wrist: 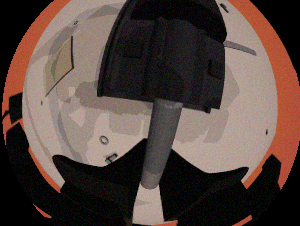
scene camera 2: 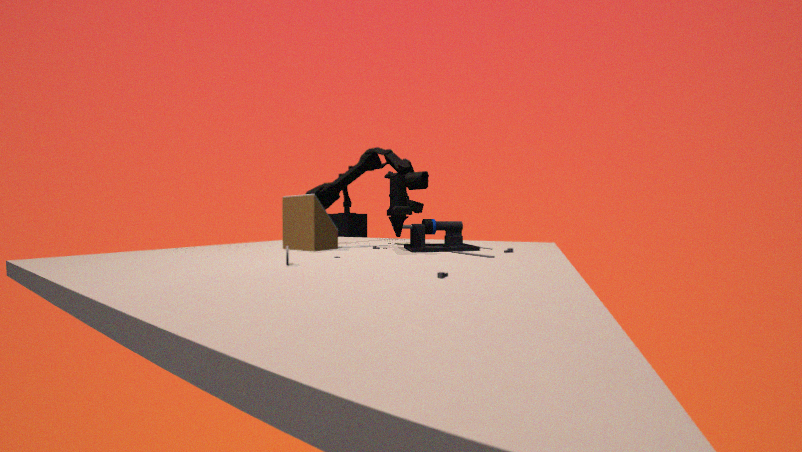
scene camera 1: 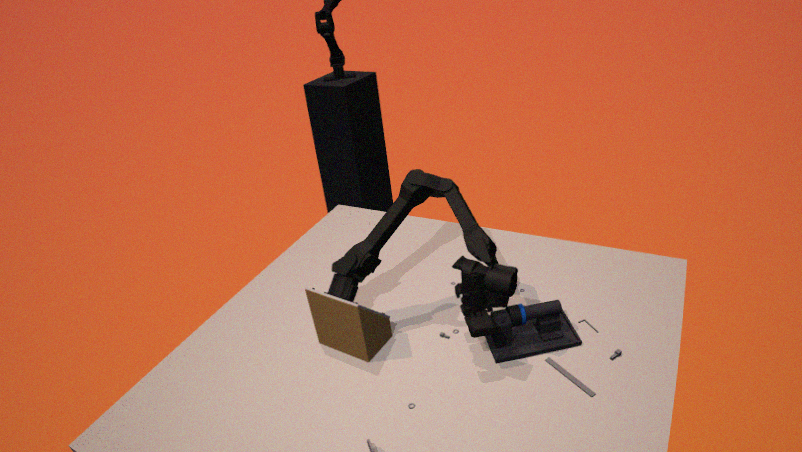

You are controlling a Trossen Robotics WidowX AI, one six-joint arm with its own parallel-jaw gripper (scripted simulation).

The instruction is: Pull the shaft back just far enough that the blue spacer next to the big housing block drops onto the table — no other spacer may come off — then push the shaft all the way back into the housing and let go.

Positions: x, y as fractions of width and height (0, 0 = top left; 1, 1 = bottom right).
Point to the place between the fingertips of my gripper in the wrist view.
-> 0.51, 0.63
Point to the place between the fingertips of my gripper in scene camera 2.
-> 0.50, 0.52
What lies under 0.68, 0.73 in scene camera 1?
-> A housing block.
